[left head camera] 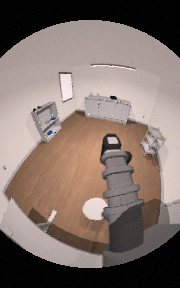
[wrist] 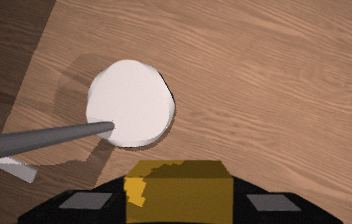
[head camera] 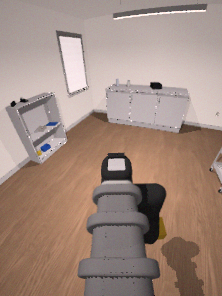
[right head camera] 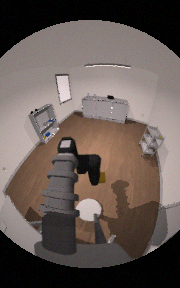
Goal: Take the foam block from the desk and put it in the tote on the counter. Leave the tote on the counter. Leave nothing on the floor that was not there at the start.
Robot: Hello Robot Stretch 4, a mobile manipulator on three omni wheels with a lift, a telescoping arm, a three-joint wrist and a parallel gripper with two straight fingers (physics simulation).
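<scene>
The yellow foam block is between the two fingers of my gripper, which is shut on it. The block is held up over the wooden floor. The grey counter stands against the far wall, well away from the gripper. A small black object sits on its top; it is too small to tell whether it is the tote. My arm hides part of the gripper in the head views.
Two small upright items stand at the counter's left. An open shelf unit with blue items stands at the left wall. A wheeled cart is at the right. A white round disc is low beside my arm.
</scene>
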